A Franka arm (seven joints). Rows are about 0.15 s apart.
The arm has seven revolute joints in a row. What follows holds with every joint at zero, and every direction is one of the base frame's.
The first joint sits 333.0 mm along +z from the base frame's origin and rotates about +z.
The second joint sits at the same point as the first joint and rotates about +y.
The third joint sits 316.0 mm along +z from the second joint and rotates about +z.
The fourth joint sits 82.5 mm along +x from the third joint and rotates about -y.
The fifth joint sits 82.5 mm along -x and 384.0 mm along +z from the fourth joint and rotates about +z.
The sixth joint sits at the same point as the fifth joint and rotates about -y.
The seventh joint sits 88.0 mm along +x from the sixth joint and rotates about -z.
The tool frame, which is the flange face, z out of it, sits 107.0 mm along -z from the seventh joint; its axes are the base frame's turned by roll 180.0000, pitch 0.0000 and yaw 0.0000 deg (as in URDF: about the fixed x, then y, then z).
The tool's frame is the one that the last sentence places.
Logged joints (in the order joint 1, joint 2, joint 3, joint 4, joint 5, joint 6, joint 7), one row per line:
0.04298 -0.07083 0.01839 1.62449 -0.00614 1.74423 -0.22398
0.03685 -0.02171 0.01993 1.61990 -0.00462 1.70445 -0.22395
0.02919 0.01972 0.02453 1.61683 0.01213 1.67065 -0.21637
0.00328 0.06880 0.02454 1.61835 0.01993 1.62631 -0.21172
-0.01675 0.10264 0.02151 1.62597 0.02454 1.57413 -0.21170
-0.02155 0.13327 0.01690 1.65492 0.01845 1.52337 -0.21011
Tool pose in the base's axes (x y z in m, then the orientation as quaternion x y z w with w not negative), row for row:
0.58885 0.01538 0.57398 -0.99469 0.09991 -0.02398 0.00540
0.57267 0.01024 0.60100 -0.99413 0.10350 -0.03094 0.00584
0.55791 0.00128 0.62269 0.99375 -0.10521 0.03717 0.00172
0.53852 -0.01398 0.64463 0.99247 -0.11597 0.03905 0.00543
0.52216 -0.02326 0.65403 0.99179 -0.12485 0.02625 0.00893
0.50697 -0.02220 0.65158 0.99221 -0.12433 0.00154 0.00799
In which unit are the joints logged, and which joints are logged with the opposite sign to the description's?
The joints are logged in radians. Opposite sign: joint 2, joint 3, joint 4, joint 5, joint 7.
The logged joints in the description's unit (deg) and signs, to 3 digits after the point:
2.463 4.058 -1.054 -93.076 0.352 99.937 12.833
2.111 1.244 -1.142 -92.813 0.265 97.658 12.831
1.672 -1.130 -1.405 -92.638 -0.695 95.721 12.397
0.188 -3.942 -1.406 -92.725 -1.142 93.181 12.131
-0.960 -5.881 -1.232 -93.161 -1.406 90.191 12.130
-1.235 -7.636 -0.968 -94.820 -1.057 87.283 12.038

